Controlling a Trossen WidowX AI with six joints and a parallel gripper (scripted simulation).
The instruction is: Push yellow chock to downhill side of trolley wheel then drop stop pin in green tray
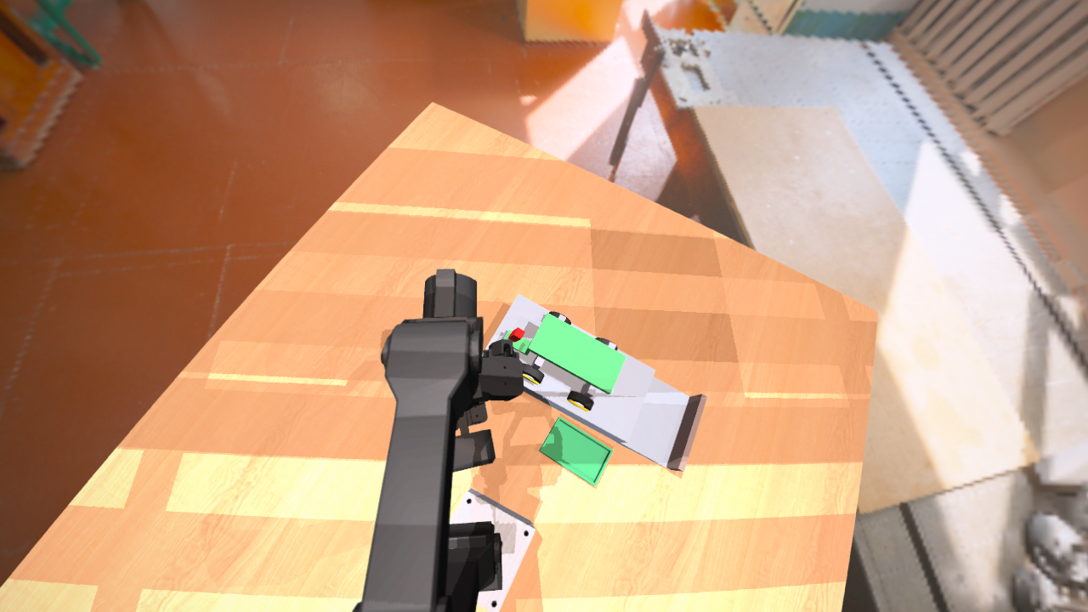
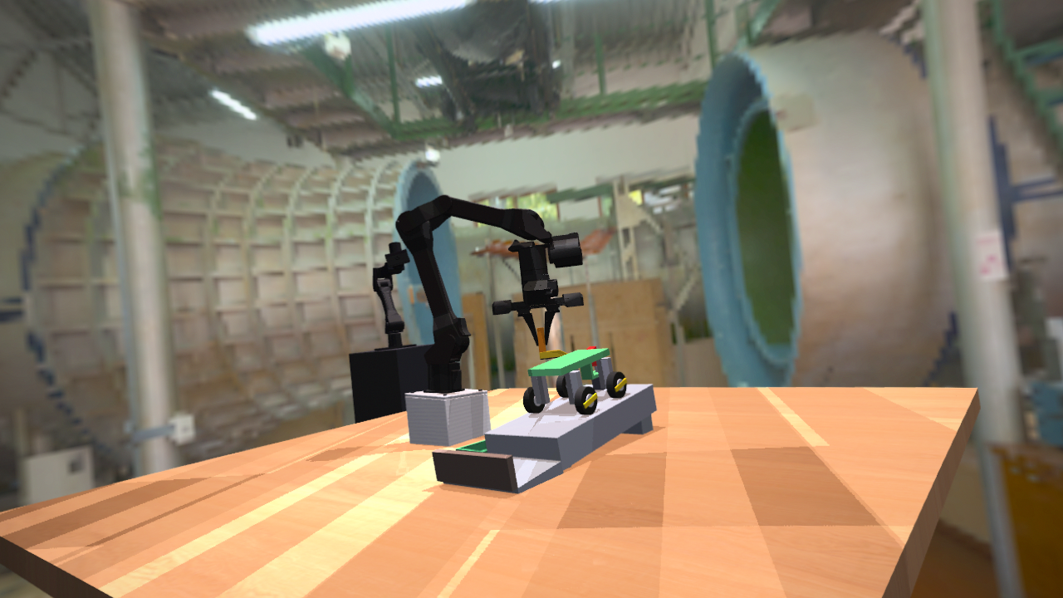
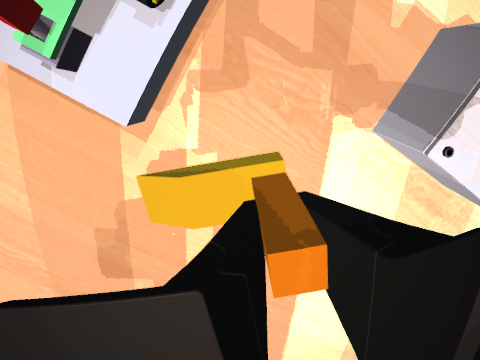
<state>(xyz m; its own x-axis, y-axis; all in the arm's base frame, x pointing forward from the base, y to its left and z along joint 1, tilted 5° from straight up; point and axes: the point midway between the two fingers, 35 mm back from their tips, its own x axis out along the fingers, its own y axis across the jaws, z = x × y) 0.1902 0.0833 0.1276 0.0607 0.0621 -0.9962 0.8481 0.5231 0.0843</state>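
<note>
The yellow chock lies 20 mm ahead of my gripper tip, 10 mm to the left of it and 10 mm below it. Round my gripper tip: stop pin (130 mm ahead, 30 mm to the right, 50 mm below); then trolley (140 mm ahead, 130 mm to the right, 60 mm below); then grey ramp (140 mm ahead, 140 mm to the right, 130 mm below).
</note>
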